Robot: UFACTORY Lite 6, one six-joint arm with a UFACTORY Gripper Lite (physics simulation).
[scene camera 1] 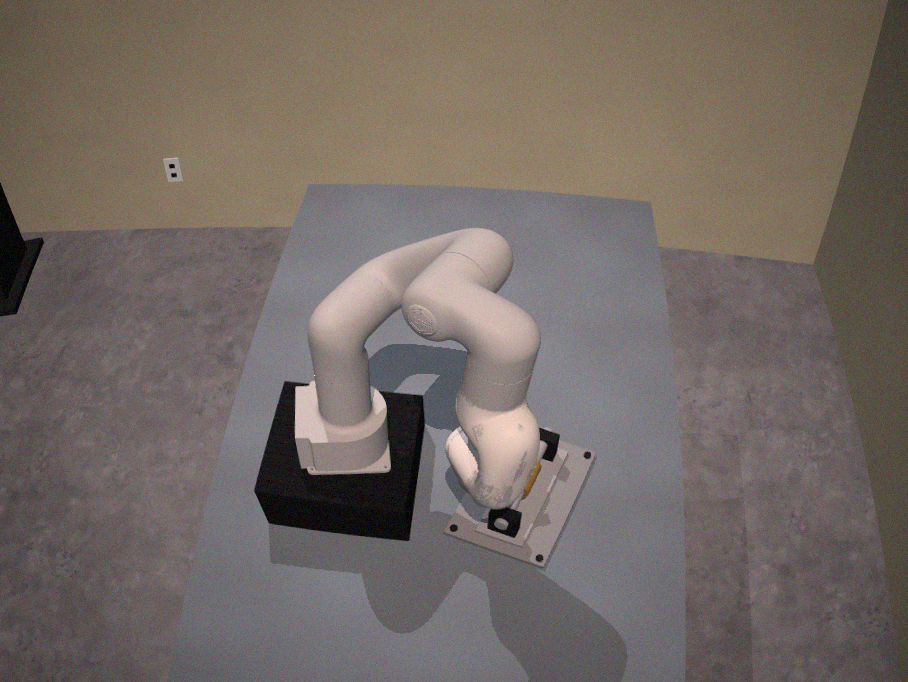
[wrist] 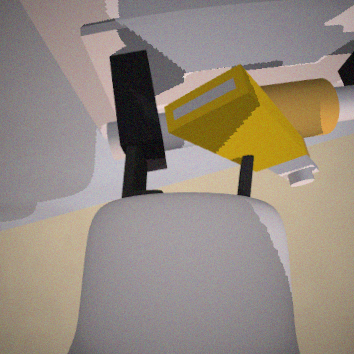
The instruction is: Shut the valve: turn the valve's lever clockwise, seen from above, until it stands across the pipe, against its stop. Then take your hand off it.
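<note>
The yellow lever slants across the wrist view beside the brownish valve body. Its slotted end points left, toward a black pipe support, and its bolt end is at the lower right. The grey pipe runs behind the lever. In the scene view the arm's wrist hides the lever, so its exact angle to the pipe is hard to tell. My gripper is open. Its right fingertip overlaps the lever's lower edge in the wrist view; contact cannot be told. The scene view hides the fingers.
The valve stands on a light base plate with dark corner screws. Black pipe supports stand at both ends of the pipe. The arm's black base block is left of the plate on the blue-grey table.
</note>
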